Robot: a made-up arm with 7 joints.
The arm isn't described. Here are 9 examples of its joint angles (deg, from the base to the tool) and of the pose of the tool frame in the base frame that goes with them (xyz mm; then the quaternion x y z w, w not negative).
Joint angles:
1: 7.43 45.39 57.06 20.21 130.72 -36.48 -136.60
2: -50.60 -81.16 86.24 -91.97 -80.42 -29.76 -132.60
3: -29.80 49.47 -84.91 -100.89 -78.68 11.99 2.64
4: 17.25 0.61 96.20 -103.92 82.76 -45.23 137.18
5: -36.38 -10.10 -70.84 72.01 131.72 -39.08 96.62
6: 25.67 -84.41 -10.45 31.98 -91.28 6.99 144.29
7: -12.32 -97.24 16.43 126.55 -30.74 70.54 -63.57
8: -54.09 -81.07 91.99 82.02 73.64 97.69 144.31
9: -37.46 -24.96 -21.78 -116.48 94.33 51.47 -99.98
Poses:
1: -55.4 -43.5 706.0 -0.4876 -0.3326 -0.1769 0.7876
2: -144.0 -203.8 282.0 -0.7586 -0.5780 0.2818 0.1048
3: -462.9 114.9 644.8 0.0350 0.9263 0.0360 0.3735
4: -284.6 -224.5 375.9 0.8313 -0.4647 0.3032 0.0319
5: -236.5 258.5 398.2 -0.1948 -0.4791 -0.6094 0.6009
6: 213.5 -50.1 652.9 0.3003 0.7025 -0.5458 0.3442
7: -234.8 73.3 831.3 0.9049 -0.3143 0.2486 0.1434
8: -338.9 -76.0 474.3 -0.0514 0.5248 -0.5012 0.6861
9: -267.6 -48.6 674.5 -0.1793 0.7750 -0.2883 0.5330
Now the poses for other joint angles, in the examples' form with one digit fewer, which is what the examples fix.
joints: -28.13 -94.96 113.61 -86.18 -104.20 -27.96 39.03
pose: -170 -140 216 -0.044 -0.129 -0.920 0.368
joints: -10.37 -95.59 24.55 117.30 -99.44 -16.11 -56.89
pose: -159 188 753 0.013 -0.669 0.164 0.725
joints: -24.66 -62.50 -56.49 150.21 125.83 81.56 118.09
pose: -208 124 669 -0.982 -0.134 -0.067 0.113
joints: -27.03 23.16 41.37 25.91 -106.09 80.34 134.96
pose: -256 -191 804 -0.334 0.075 0.846 0.408
